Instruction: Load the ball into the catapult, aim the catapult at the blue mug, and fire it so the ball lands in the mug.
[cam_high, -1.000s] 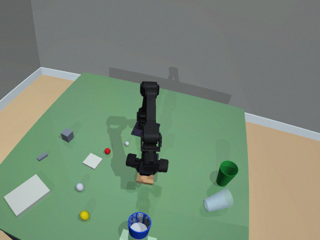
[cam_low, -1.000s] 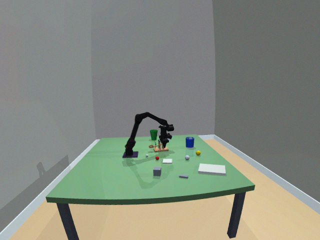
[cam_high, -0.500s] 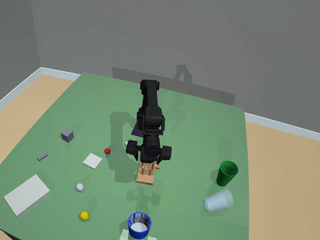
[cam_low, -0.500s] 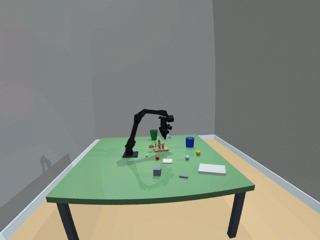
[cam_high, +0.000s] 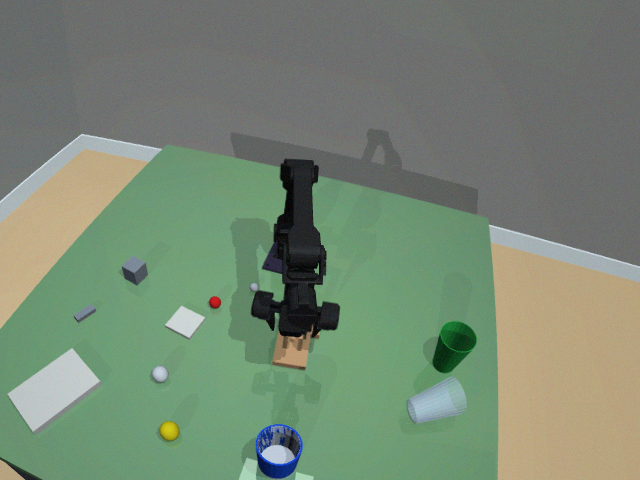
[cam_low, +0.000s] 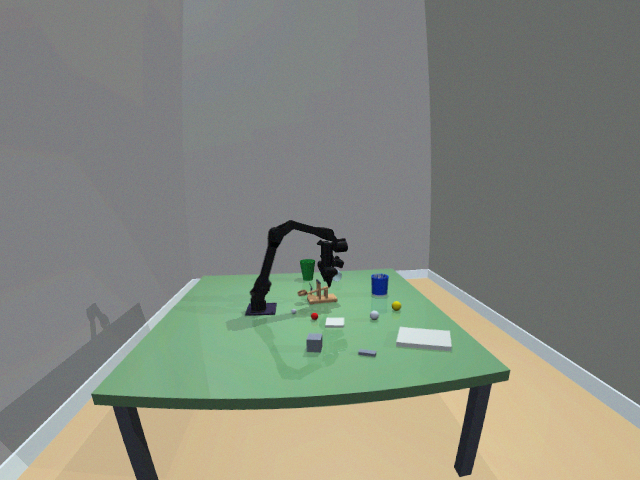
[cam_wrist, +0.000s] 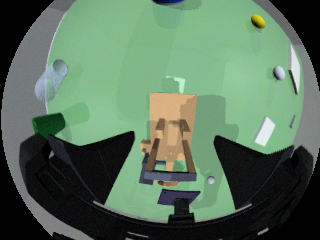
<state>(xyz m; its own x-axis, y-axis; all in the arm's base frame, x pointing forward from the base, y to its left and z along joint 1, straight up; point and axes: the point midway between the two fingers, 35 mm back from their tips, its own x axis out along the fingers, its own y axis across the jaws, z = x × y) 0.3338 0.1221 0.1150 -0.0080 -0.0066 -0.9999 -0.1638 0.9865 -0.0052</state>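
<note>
Now: the red ball 7 cm behind my gripper tip, 23 cm to the right of it and 7 cm below it. Round my gripper tip: white tile: 1 cm ahead, 28 cm to the right, 8 cm below; then small white ball: 16 cm behind, 16 cm to the right, 8 cm below; then wooden catapult: 7 cm behind, 1 cm to the left, 4 cm below.
</note>
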